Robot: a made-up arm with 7 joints.
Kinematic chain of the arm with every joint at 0, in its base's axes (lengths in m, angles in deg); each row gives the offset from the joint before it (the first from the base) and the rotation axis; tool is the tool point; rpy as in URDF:
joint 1: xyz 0 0 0.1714 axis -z
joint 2: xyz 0 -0.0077 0.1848 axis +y
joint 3: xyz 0 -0.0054 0.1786 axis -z
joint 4: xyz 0 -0.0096 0.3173 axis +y
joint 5: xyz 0 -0.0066 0.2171 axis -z
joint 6: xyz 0 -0.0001 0.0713 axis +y
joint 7: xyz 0 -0.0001 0.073 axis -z
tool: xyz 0 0 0 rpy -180 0 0
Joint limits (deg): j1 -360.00..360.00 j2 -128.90..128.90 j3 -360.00..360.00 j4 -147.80..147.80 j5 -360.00..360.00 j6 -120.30..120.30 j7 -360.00..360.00
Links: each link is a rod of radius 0.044 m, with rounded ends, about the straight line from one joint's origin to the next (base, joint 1, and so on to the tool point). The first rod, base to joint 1, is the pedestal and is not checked.
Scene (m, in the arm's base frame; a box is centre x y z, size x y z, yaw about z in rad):
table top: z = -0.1
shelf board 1: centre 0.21 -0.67 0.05 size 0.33 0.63 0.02 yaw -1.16
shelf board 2: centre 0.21 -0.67 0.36 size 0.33 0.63 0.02 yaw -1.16
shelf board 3: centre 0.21 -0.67 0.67 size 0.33 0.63 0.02 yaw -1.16
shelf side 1: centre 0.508 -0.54 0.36 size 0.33 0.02 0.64 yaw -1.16
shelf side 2: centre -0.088 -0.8 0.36 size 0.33 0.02 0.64 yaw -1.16
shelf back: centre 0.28 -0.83 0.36 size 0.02 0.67 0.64 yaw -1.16
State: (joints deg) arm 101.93 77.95 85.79 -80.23 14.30 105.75 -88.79
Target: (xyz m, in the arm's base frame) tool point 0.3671 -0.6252 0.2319
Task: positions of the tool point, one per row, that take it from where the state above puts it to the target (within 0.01 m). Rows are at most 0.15 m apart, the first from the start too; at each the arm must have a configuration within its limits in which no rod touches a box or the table.
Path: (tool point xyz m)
1: 0.0944 -0.5767 0.5384
2: 0.0746 -0.5288 0.5398
3: 0.0516 -0.4776 0.5385
4: 0.0254 -0.4240 0.5343
5: 0.0981 -0.4282 0.4278
6: 0.1723 -0.3899 0.3240
7: 0.2308 -0.3123 0.2319
8: 0.2776 -0.3614 0.2200
9: 0.3151 -0.4147 0.2124
10: 0.3430 -0.4699 0.2097
11: 0.3608 -0.5250 0.2124
12: 0.3687 -0.5774 0.2200
13: 0.3672 -0.6252 0.2319

